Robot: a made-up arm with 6 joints.
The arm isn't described. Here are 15 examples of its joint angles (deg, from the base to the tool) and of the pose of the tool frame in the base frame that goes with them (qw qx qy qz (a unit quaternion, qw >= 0); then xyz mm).
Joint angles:
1: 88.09 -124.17 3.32 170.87 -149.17 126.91
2: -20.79 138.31 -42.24 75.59 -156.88 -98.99
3: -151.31 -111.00 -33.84 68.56 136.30 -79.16
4: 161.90 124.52 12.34 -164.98 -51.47 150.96
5: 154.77 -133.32 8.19 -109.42 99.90 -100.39
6: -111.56 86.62 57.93 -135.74 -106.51 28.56
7: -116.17 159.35 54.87 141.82 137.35 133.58
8: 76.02 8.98 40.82 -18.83 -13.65 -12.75
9: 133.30 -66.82 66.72 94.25 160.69 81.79
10: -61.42 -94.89 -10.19 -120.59 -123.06 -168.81
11: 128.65 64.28 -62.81 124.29 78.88 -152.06
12: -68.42 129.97 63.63 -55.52 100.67 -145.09
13: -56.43 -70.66 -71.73 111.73 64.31 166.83
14: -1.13 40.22 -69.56 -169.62 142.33 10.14
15: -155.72 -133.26 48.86 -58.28 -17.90 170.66
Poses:
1: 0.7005 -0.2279 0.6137 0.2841 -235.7 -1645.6 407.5
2: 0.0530 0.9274 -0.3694 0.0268 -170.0 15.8 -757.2
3: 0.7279 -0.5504 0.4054 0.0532 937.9 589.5 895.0
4: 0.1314 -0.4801 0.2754 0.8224 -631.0 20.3 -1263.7
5: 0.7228 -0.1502 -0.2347 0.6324 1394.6 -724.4 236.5
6: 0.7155 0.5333 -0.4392 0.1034 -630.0 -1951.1 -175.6
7: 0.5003 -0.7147 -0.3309 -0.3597 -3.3 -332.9 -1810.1
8: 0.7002 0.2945 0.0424 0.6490 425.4 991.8 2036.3
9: 0.2534 -0.2946 0.3063 0.8690 1331.1 -1432.3 1418.1
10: 0.1768 0.8197 0.5077 -0.1978 -391.5 913.3 1202.3
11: 0.0595 0.5949 -0.7984 0.0711 -482.2 437.9 -3.1
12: 0.2302 0.3878 -0.8922 -0.0231 348.9 -1163.8 -1426.2
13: 0.6754 0.7146 0.1589 -0.0889 -43.0 187.4 900.8
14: 0.0268 -0.5910 0.0517 -0.8045 439.7 171.4 366.9
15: 0.8205 0.5627 -0.0082 0.1002 1691.1 868.4 -394.2
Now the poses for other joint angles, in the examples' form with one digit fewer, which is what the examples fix.
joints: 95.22 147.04 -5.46 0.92 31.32 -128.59
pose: 0.721 0.014 0.586 -0.370 200 -183 -1163
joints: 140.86 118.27 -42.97 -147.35 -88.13 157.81
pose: 0.133 -0.468 0.490 0.723 -195 -40 -475
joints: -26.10 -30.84 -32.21 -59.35 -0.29 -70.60
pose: 0.410 0.884 -0.197 -0.106 272 -237 1223
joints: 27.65 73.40 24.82 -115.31 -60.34 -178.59
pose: 0.709 -0.290 -0.166 0.622 1488 868 -158
